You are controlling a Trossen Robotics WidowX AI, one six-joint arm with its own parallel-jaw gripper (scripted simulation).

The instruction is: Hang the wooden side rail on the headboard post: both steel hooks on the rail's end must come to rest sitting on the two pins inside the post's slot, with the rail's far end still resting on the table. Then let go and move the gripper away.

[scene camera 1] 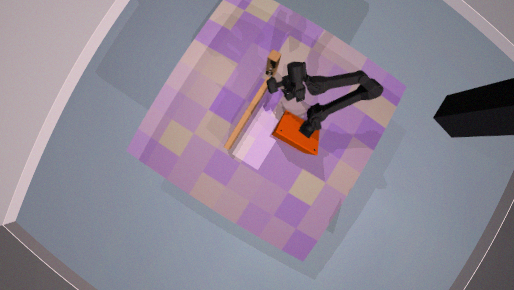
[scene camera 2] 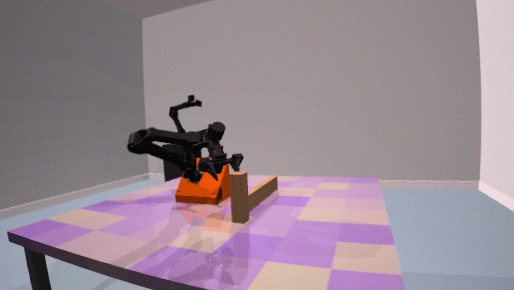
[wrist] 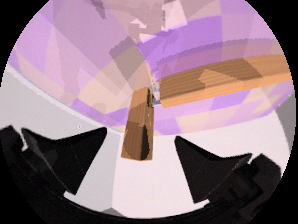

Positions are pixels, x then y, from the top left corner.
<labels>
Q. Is my gripper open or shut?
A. Open.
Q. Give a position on a wooden headboard post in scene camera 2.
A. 238,181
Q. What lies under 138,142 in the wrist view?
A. A wooden headboard post.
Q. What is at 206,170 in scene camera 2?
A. My gripper.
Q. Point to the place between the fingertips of my gripper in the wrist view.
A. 141,135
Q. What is my gripper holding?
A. Nothing.
</labels>
